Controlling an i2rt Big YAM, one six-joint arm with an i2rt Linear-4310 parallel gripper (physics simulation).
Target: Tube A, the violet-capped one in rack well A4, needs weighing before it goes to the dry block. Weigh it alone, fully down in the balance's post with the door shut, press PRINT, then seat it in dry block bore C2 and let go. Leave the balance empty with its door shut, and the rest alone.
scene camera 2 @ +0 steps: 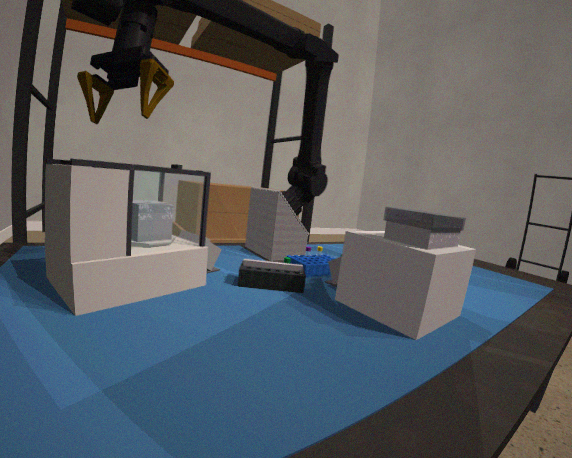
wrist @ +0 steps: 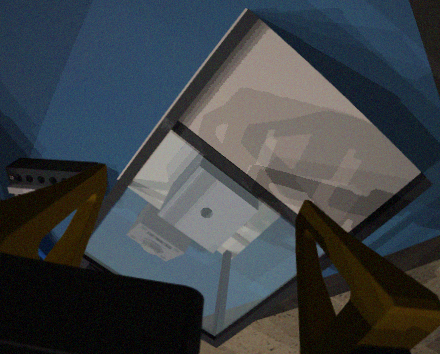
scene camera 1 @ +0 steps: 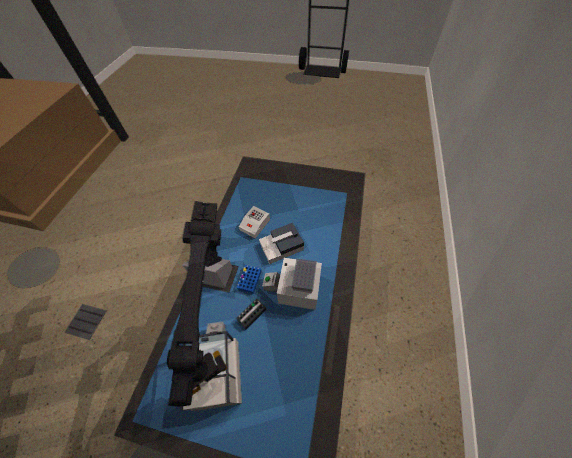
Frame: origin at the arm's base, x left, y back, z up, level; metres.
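Seen in the pictures: gripper, between the fingertips: (scene camera 2: pixel 118 120) (wrist: pixel 205 192) (scene camera 1: pixel 212 377); arm's base, origin of its link: (scene camera 2: pixel 281 211) (scene camera 1: pixel 207 261).
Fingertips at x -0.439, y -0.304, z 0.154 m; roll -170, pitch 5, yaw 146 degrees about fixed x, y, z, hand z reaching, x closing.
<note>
Offsets run from my fingertips to a thing's top centre. "pt": to the spot under its first point.
My gripper (scene camera 1: pixel 206 371) (scene camera 2: pixel 121 120) (wrist: pixel 205 192) is open and empty, high above the balance. The balance {dx +0.058, dy +0.082, dz -0.056 m} (scene camera 2: pixel 140 270) (wrist: pixel 310 95) is a white housing with a dark-framed glass chamber. Inside stands a pale block (scene camera 2: pixel 152 222) (wrist: pixel 200 200) with one dark hole and no tube in it. I cannot tell whether the door is shut. The violet-capped tube {dx +0.448, dy +0.138, dz -0.224 m} (scene camera 1: pixel 243 276) (scene camera 2: pixel 308 249) stands in the blue rack {dx +0.460, dy +0.110, dz -0.249 m} (scene camera 1: pixel 249 286) (scene camera 2: pixel 312 265), beside a yellow-capped tube {dx +0.486, dy +0.141, dz -0.224 m} (scene camera 1: pixel 245 269) (scene camera 2: pixel 320 248). The dry block {dx +0.489, dy -0.100, dz -0.089 m} (scene camera 1: pixel 304 275) (scene camera 2: pixel 425 230) is a grey bored block on a white housing.
A black strip holder {dx +0.301, dy +0.029, dz -0.231 m} (scene camera 1: pixel 251 314) (scene camera 2: pixel 271 278) (wrist: pixel 50 172) with a green-capped tube lies between balance and rack. A small green-button box {pt dx +0.460, dy -0.008, dz -0.207 m} (scene camera 1: pixel 270 281) adjoins the dry block's housing. A small grey unit (scene camera 1: pixel 216 328) (wrist: pixel 157 240) sits beside the balance. Two devices {pt dx +0.768, dy +0.209, dz -0.217 m} (scene camera 1: pixel 254 221) {pt dx +0.672, dy +0.013, dz -0.199 m} (scene camera 1: pixel 281 243) stand farther back.
</note>
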